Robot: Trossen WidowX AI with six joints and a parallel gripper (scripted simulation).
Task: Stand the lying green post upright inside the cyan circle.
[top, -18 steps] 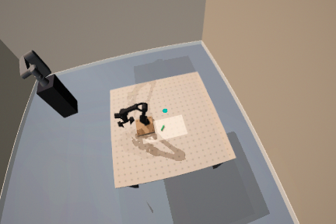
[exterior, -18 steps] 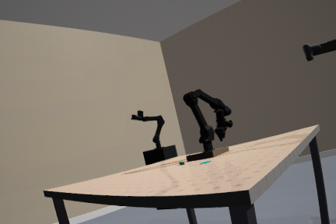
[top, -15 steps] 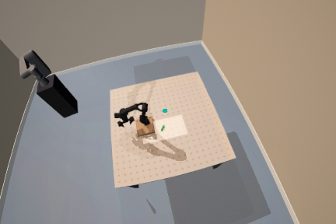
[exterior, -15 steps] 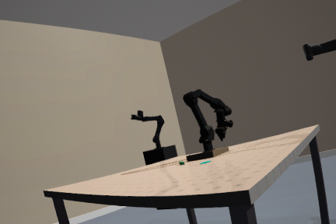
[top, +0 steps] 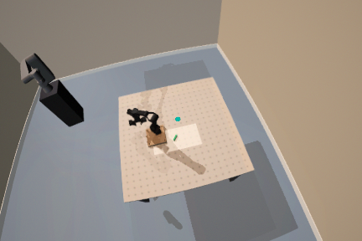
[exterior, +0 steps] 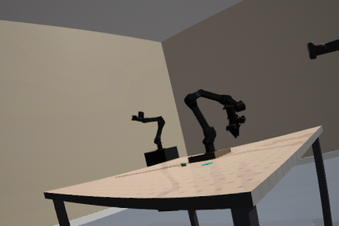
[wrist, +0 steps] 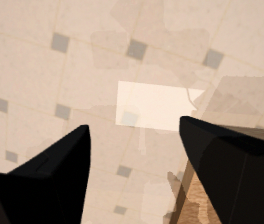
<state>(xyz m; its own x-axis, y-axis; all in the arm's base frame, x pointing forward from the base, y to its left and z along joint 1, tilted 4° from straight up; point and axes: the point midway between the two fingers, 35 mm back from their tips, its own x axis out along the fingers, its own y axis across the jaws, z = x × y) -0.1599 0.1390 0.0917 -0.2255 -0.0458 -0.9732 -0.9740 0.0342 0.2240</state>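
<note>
The green post lies 32 cm ahead of my gripper tip, 26 cm to the right of it and 8 cm below it. Round my gripper tip: cyan circle: 43 cm ahead, 6 cm to the right, 8 cm below.
</note>
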